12 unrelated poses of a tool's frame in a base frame.
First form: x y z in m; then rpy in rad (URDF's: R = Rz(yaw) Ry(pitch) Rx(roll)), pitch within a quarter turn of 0, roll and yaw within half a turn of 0.
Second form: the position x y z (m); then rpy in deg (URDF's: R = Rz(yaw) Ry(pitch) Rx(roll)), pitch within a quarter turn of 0, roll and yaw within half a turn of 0. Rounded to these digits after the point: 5 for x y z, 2 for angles.
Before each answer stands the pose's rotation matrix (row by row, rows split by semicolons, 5 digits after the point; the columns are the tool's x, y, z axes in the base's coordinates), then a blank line. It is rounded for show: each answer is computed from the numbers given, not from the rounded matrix.
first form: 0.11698 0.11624 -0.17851 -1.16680 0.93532 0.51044
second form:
0.51790 -0.83772 -0.17320; 0.28999 -0.01855 0.95685; -0.80479 -0.54578 0.23333

0.11698 0.11624 -0.17851 -66.85 53.59 29.25
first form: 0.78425 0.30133 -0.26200 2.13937 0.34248 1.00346
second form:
0.50618 0.60615 0.61348; 0.79436 -0.05069 -0.60533; -0.33582 0.79373 -0.50716

0.78425 0.30133 -0.26200 122.58 19.62 57.49
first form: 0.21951 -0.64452 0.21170 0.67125 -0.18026 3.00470
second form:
-0.97459 0.00361 0.22395; 0.13425 -0.79094 0.59699; 0.17929 0.61189 0.77036

0.21951 -0.64452 0.21170 38.46 -10.33 172.16
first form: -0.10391 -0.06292 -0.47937 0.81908 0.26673 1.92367
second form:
-0.33337 -0.70736 0.62330; 0.90520 -0.05532 0.42137; -0.26358 0.70469 0.65875

-0.10391 -0.06292 -0.47937 46.93 15.28 110.22
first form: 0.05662 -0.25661 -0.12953 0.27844 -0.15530 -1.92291
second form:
-0.34073 0.91716 -0.20670; -0.92735 -0.29169 0.23439; 0.15468 0.27155 0.94991

0.05662 -0.25661 -0.12953 15.95 -8.90 -110.17
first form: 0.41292 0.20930 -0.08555 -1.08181 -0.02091 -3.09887
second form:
-0.99887 0.00162 0.04752; -0.04270 -0.47009 -0.88158; 0.02091 -0.88262 0.46963

0.41292 0.20930 -0.08555 -61.98 -1.20 -177.55
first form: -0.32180 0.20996 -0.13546 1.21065 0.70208 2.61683
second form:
-0.66077 -0.69961 0.27190; 0.38252 -0.00219 0.92394; -0.64581 0.71452 0.26907

-0.32180 0.20996 -0.13546 69.37 40.23 149.93
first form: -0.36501 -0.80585 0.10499 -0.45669 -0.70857 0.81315
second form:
0.52180 -0.45480 -0.72172; 0.55159 0.82525 -0.12124; 0.65075 -0.33483 0.68148

-0.36501 -0.80585 0.10499 -26.17 -40.60 46.59
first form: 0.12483 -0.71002 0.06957 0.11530 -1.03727 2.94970
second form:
-0.49924 -0.09221 0.86154; 0.09699 -0.99402 -0.05019; 0.86102 0.05851 0.50520

0.12483 -0.71002 0.06957 6.61 -59.43 169.01
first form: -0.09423 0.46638 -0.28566 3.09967 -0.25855 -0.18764
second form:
0.94979 -0.19690 0.24315; -0.18034 -0.97959 -0.08883; 0.25568 0.04052 -0.96591

-0.09423 0.46638 -0.28566 177.60 -14.81 -10.75
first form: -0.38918 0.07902 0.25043 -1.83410 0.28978 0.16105
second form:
0.94591 -0.23059 -0.22824; 0.15367 -0.30114 0.94112; -0.28574 -0.92528 -0.24942

-0.38918 0.07902 0.25043 -105.09 16.60 9.23
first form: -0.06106 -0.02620 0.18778 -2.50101 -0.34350 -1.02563
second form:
0.48827 -0.58115 0.65105; -0.80509 -0.58786 0.07905; 0.33678 -0.56275 -0.75491

-0.06106 -0.02620 0.18778 -143.30 -19.68 -58.76
